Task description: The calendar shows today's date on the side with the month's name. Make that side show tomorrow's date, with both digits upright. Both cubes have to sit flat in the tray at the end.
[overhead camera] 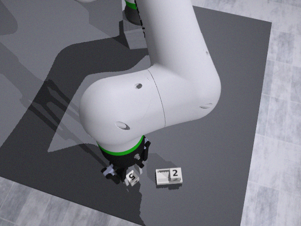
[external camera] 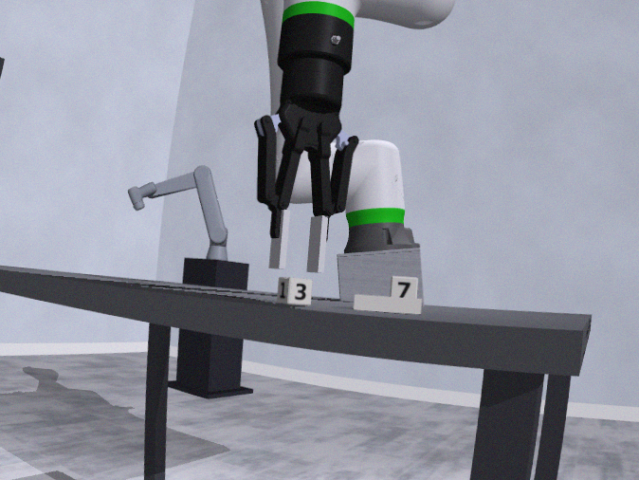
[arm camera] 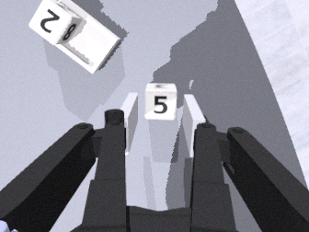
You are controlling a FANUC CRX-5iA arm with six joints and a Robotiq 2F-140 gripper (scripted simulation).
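The cube lies 6 cm below my hand. From my hand the other things lie so: tray (10 cm to the left, 6 cm below, 5 cm behind).
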